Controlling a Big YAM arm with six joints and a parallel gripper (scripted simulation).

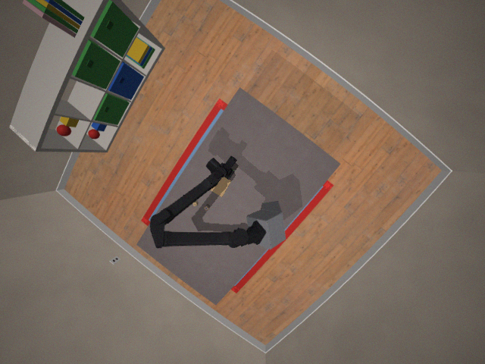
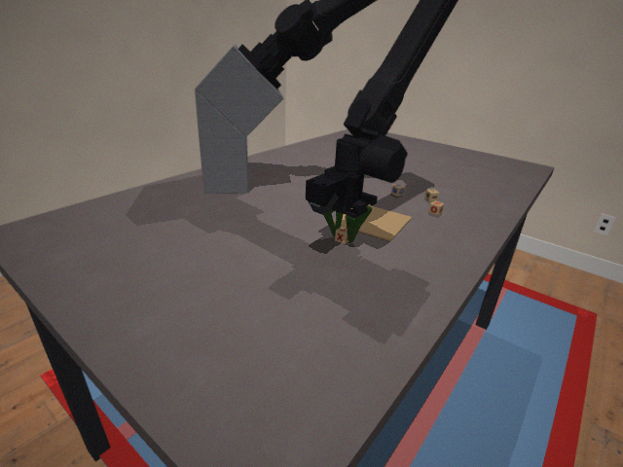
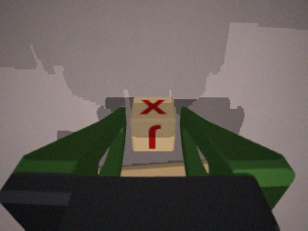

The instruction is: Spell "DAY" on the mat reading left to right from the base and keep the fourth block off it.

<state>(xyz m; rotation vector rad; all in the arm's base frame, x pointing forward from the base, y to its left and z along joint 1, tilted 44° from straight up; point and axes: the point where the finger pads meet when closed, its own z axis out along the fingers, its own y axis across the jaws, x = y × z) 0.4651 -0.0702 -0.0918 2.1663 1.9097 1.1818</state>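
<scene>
The wooden block lies right at my hand. Also, from my hand: tan mat (1 cm behind, 12 cm to the left, 1 cm below).
</scene>
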